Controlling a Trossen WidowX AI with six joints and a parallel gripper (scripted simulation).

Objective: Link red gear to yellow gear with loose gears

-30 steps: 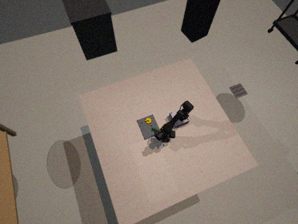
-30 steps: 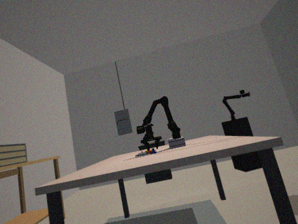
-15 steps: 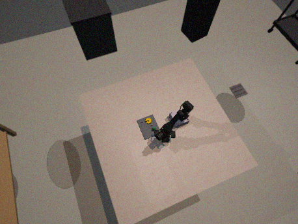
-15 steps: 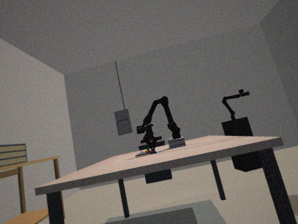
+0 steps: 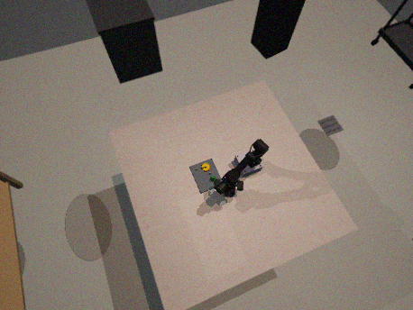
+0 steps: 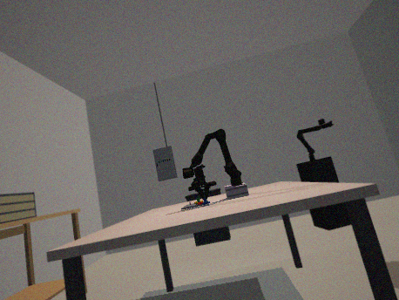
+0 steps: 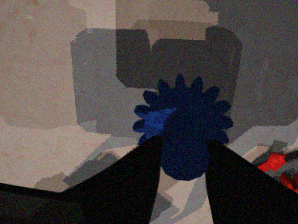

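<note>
Right now my gripper tip is 40 mm short of the green gear, 120 mm to the left of it and 10 mm above it. Also, from my gripper tip: red gear 30 mm ahead, 80 mm to the right, 20 mm below; dark blue gear 10 mm below; red arrow 20 mm ahead, 60 mm to the right, 30 mm below.
</note>
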